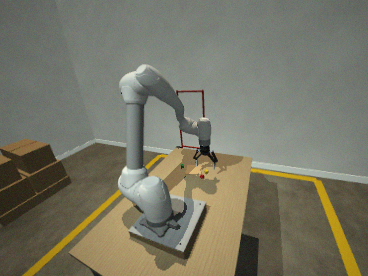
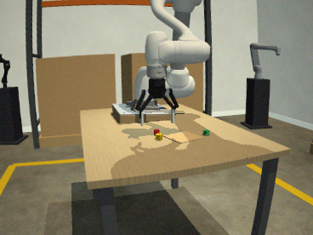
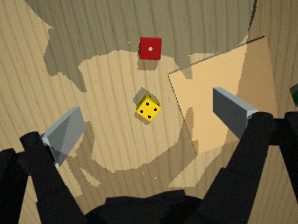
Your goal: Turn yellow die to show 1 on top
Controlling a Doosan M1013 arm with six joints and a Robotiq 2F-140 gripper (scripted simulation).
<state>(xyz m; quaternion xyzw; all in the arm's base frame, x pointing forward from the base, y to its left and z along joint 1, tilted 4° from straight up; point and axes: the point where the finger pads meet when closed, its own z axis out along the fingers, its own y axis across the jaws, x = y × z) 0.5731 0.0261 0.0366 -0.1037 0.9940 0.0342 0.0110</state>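
Now: the yellow die 6 cm below my hand and 2 cm ahead of it. Round my hand: green die (24 cm to the left, 6 cm below, 1 cm behind); then tan mat (12 cm to the left, 7 cm below); then red die (6 cm below, 6 cm behind).
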